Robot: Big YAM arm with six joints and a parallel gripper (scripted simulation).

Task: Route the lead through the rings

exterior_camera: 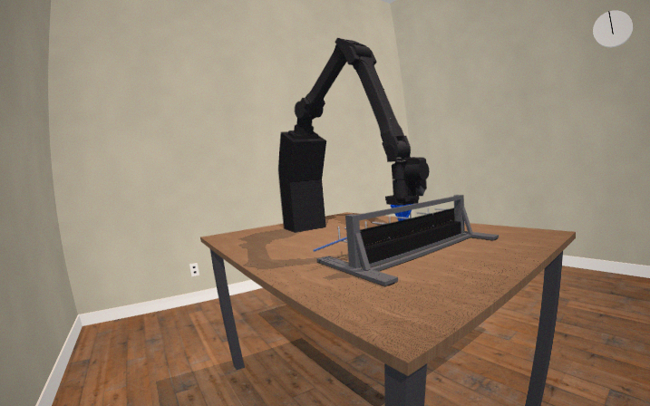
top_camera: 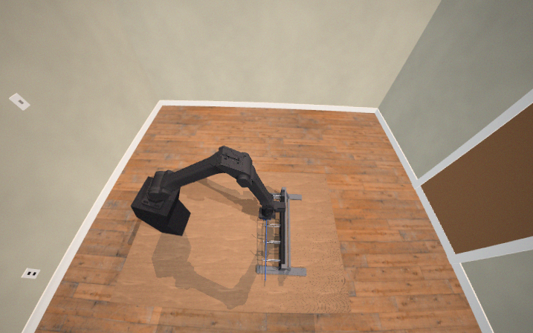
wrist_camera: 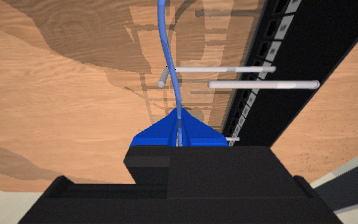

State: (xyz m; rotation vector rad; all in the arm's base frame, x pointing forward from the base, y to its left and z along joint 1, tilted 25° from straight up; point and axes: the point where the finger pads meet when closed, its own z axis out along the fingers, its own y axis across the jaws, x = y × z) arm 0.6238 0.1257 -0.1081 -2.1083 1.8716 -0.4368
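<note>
My gripper is now 11 cm short of the grey rack and 4 cm to the left of it.
</note>
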